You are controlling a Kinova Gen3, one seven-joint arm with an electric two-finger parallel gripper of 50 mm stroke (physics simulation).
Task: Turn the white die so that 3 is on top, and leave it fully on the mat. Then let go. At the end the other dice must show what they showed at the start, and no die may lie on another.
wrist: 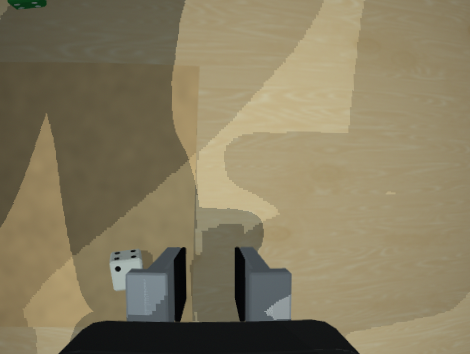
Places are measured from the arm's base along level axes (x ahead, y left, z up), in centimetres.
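Pixels of known places: gripper, fingertip midpoint: [210, 273].
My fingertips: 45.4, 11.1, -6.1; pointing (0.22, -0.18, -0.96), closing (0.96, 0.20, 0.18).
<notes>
Ahead of a thing's pixels: the offset from my fingertips to its middle, as dx, dy, dz. "spot": to the spot under its first point. Level surfaces: height alone.
The white die @(-3.1, -2.2, -4.8) [124, 275] is at the lower left, on the mat @(-7.1, +0.5, -5.8) [120, 165] near its right edge. A foreshortened face with four black pips is toward the view's top. The larger face below it, which seems to be its upper side, shows one pip at the upper left; the left finger hides part of that face. My gripper [210, 273] is partly open with nothing between the fingers. It appears above the mat's right edge, to the right of the die. I cannot tell whether the left finger touches the die or merely overlaps it in view.
Part of a green die @(spot: -10.2, +9.8, -4.9) [27, 4] shows at the top left, beyond the mat's upper edge on the wooden table @(dz -5.9) [390, 160]. The table extends to the right of the mat. Large shadows cross the mat and table.
</notes>
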